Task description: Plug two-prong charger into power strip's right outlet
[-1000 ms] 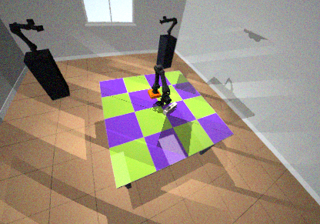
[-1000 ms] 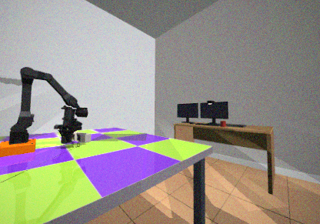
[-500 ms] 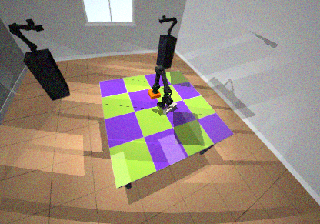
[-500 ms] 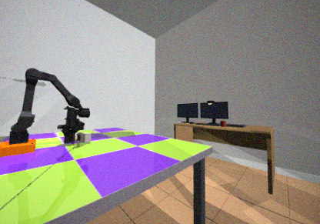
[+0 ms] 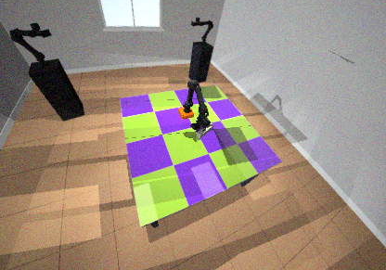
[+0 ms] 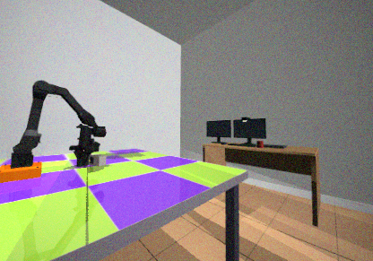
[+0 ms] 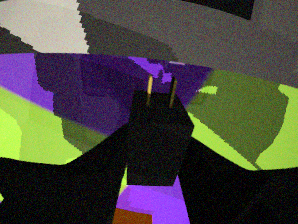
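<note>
Now: gripper tip 2 cm short of the black two-prong charger and 1 cm below it.
</note>
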